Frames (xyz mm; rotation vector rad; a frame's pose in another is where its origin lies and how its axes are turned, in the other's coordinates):
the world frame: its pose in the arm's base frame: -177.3 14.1 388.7 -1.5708 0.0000 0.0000
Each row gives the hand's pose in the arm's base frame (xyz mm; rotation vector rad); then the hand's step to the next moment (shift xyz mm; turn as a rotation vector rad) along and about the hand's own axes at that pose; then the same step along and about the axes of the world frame.
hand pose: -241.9 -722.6 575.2 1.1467 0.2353 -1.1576
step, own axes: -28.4 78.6 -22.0 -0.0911 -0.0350 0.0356
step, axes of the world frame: 59.3 -55.1 30.3 -0.0826 -0.0567 0.0274
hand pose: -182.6 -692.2 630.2 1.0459 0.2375 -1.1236
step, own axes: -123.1 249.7 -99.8 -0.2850 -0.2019 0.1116
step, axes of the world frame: 181.4 -165.6 164.7 -0.3347 -0.1253 0.0819
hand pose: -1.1 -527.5 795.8 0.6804 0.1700 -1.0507
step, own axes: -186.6 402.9 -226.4 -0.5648 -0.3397 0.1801
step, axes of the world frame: 287.2 -79.9 399.4 -0.6048 -0.2424 0.2055
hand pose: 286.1 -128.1 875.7 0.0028 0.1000 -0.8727
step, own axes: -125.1 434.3 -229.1 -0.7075 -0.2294 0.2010
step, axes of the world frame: 232.5 233.6 384.9 -0.6097 -0.2717 0.3847
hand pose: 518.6 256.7 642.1 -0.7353 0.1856 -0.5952
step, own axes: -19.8 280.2 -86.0 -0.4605 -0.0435 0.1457
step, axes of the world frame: 77.2 253.9 126.0 -0.3445 -0.1161 0.3210
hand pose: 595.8 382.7 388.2 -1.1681 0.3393 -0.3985
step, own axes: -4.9 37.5 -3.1 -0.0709 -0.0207 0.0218
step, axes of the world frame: -1.0 35.8 12.4 -0.0551 -0.0307 0.0442
